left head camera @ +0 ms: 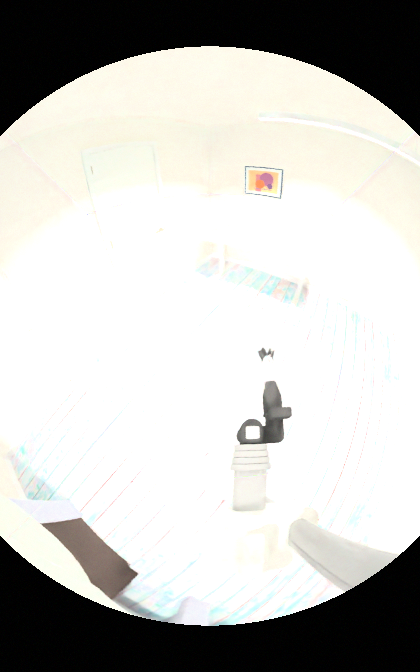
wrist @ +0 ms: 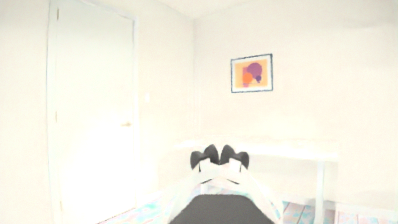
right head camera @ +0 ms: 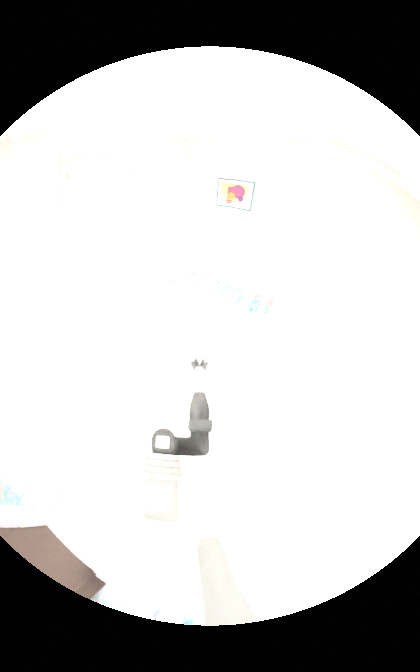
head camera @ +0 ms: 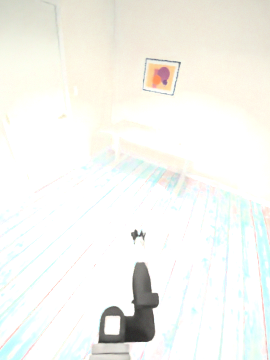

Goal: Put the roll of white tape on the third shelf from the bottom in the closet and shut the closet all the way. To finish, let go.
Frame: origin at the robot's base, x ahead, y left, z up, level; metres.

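Seen in the pictures: gripper, fingertip midpoint: [wrist: 219, 156] [head camera: 138, 229].
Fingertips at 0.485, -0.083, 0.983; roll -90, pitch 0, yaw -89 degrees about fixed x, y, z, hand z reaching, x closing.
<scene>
A point is followed by its place in that frame, as x, y, z.
My gripper [head camera: 138, 235] @(0.485, -0.083, 0.983) [left head camera: 266, 354] [right head camera: 199, 364] [wrist: 219, 156] @(0.485, -0.083, 0.983) is held out in front over the floor. Its two dark fingertips are nearly together in the wrist view, and no object shows between them, so it is shut and empty. The roll of white tape does not show in any view. I cannot make out a closet or its shelves; much of each view is washed out by glare.
A white door [left head camera: 122, 190] [wrist: 95, 110] @(2.009, 1.050, 1.046) with a handle stands at the left. A white table [left head camera: 222, 260] [wrist: 319, 185] @(2.074, -0.954, 0.364) stands by the far wall, under a framed picture [head camera: 161, 76] @(2.848, -0.484, 1.483) [wrist: 252, 73] @(2.849, -0.483, 1.478). A brown piece [left head camera: 87, 555] [right head camera: 50, 555] shows at the lower left.
</scene>
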